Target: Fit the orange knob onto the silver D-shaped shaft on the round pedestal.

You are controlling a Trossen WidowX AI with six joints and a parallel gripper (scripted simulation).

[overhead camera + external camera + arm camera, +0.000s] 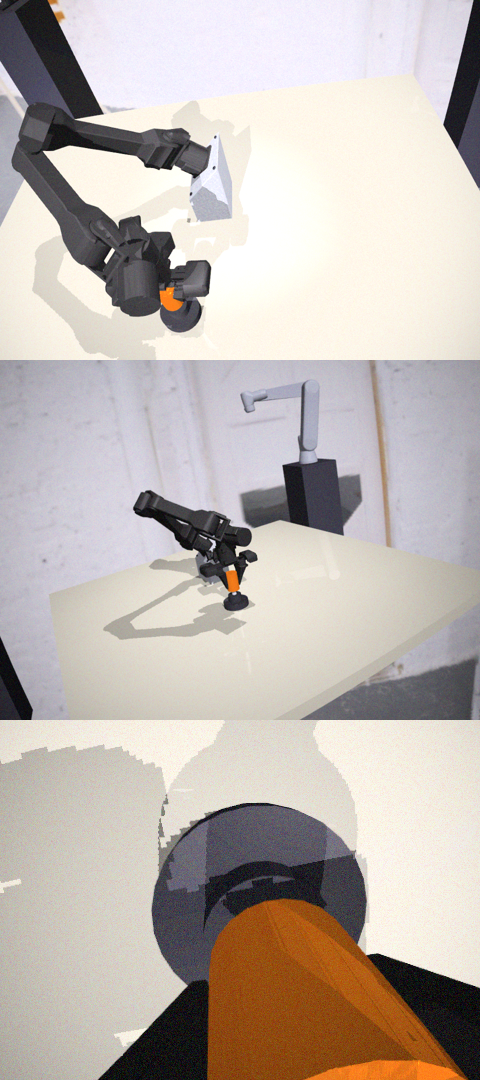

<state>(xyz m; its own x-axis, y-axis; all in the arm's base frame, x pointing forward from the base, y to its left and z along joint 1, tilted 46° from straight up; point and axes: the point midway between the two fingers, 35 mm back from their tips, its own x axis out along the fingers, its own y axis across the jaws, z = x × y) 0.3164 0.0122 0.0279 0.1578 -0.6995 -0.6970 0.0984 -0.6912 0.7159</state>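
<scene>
The dark round pedestal lies 4 cm below my gripper tip. From my gripper tip the other things lie so: orange knob: 3 cm above.
</scene>
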